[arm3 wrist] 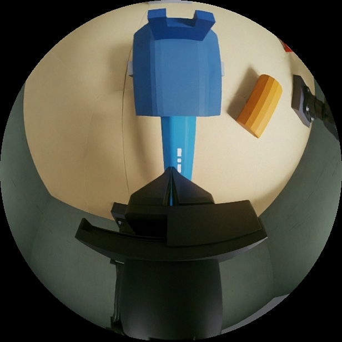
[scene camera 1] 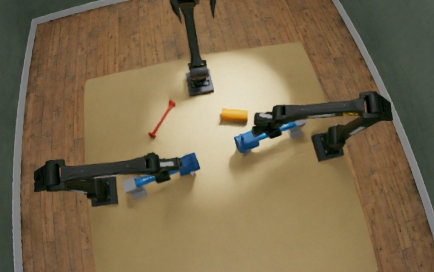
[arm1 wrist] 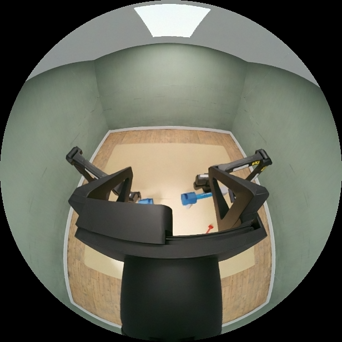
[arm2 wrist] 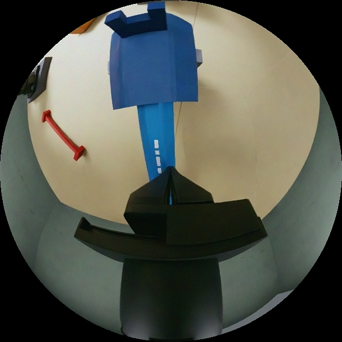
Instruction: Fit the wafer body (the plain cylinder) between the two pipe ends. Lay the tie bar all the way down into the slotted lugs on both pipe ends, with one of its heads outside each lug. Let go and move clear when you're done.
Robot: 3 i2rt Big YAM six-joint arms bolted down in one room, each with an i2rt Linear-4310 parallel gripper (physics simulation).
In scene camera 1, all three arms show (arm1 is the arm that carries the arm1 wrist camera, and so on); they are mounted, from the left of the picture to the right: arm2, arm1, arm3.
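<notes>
The orange wafer body (scene camera 1: 234,115) (arm3 wrist: 261,106) lies on its side on the mat. The red tie bar (scene camera 1: 162,120) (arm2 wrist: 63,136) (arm1 wrist: 210,228) lies flat to its left in the scene view. Two blue pipe ends, left (scene camera 1: 189,164) (arm2 wrist: 152,70) and right (scene camera 1: 246,142) (arm3 wrist: 176,75), face each other across a gap, each with a slotted lug on top. Arm1's gripper (arm1 wrist: 171,170) is open and empty, high at the back. Arm2's gripper (arm2 wrist: 171,169) is shut over the left pipe's thin section. Arm3's gripper (arm3 wrist: 171,169) is shut over the right pipe's thin section. Fingertip contact is hidden.
Grey supports (scene camera 1: 135,186) (scene camera 1: 297,129) hold the outer ends of the pipes. Arm1's base (scene camera 1: 200,84) stands behind the wafer body and tie bar. The bases of arm2 (scene camera 1: 104,192) and arm3 (scene camera 1: 328,147) stand at the left and right mat edges. Both forearms reach inward over the pipes.
</notes>
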